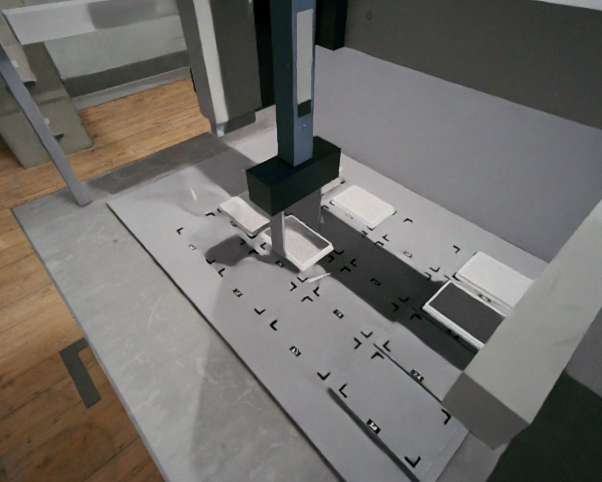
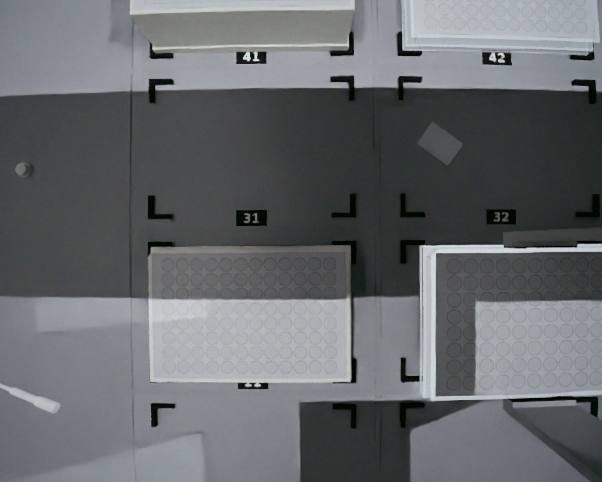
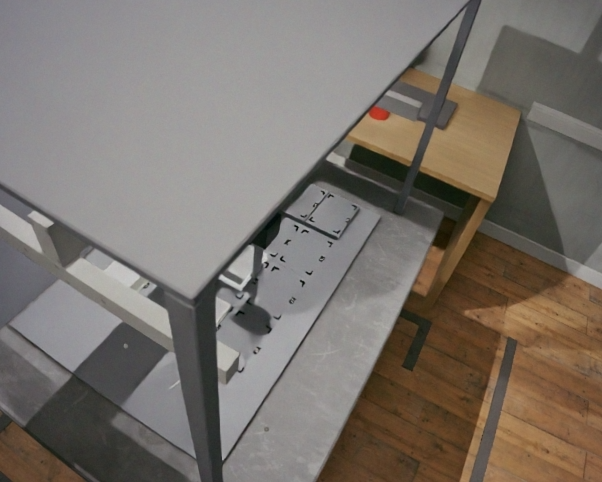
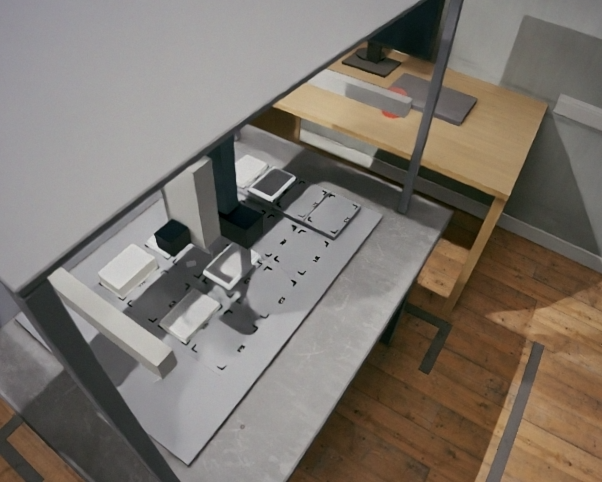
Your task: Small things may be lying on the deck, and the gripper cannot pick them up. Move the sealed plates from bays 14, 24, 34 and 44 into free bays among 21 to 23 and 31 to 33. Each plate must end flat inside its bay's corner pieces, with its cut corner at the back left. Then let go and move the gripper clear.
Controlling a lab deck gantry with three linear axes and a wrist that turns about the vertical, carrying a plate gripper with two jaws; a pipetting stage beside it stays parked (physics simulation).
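Pixels of known places: gripper, fingertip midpoint: (image 1: 296, 240) (image 2: 534, 320) (image 3: 240, 264) (image 4: 231, 264); robot's base, origin of the base link: (image 1: 178, 231) (image 3: 240, 371) (image 4: 222, 368).
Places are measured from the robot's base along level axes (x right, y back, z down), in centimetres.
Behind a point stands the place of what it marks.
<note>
My gripper (image 1: 300, 236) @(x -15.0, y -22.8, z -3.5 cm) (image 2: 540, 322) @(x -15.0, y -22.8, z -3.5 cm) is shut on a sealed plate (image 1: 307, 239) @(x -16.5, y -24.6, z -4.3 cm) (image 2: 532, 346) @(x -13.8, y -22.2, z -4.3 cm) (image 3: 233, 279) @(x -13.5, y -17.4, z -4.2 cm) (image 4: 221, 276) @(x -14.2, y -17.7, z -4.3 cm). It holds the plate level above bay 22; its cut corner appears to be at the back left. Another sealed plate (image 1: 241, 213) @(x -13.0, y -6.2, z -1.4 cm) (image 2: 251, 341) @(x -13.5, y -6.5, z -1.4 cm) (image 4: 189, 315) @(x -14.6, y -5.8, z -1.4 cm) lies in bay 21; its rim hides the left corner pieces. A dark-topped plate (image 1: 467, 306) @(x -26.6, y -54.6, z -2.9 cm) (image 4: 272, 184) @(x -25.0, y -54.5, z -2.9 cm) is in bay 34. A white plate (image 1: 494, 277) @(x -36.2, y -54.7, z -2.9 cm) (image 4: 250, 169) @(x -34.8, y -56.4, z -2.9 cm) is in bay 44. Bays 14 and 24 hold no plate. Bay 23's label (image 1: 338, 313) @(x -10.5, y -39.1, z 0.0 cm) and bay 31's label (image 2: 251, 217) @(x -21.1, y -6.4, z 0.0 cm) show uncovered.
A tall white block (image 2: 241, 27) @(x -32.3, y -6.2, z -2.6 cm) (image 4: 126, 268) @(x -35.5, y -5.8, z -4.2 cm) stands in bay 41, a plate (image 1: 362, 204) @(x -35.9, y -23.1, z -1.4 cm) (image 2: 502, 22) @(x -33.4, y -22.5, z -1.4 cm) in bay 42. A small square piece (image 2: 440, 144) @(x -25.8, y -18.8, z -0.1 cm) lies in bay 32. A pale slender tip (image 1: 317, 277) @(x -13.2, y -30.9, z -0.6 cm) lies near bay 23. Another tip (image 2: 42, 401) @(x -9.1, y 7.5, z -0.6 cm) and a nub (image 2: 23, 169) @(x -24.5, y 8.8, z -0.4 cm) lie left.
</note>
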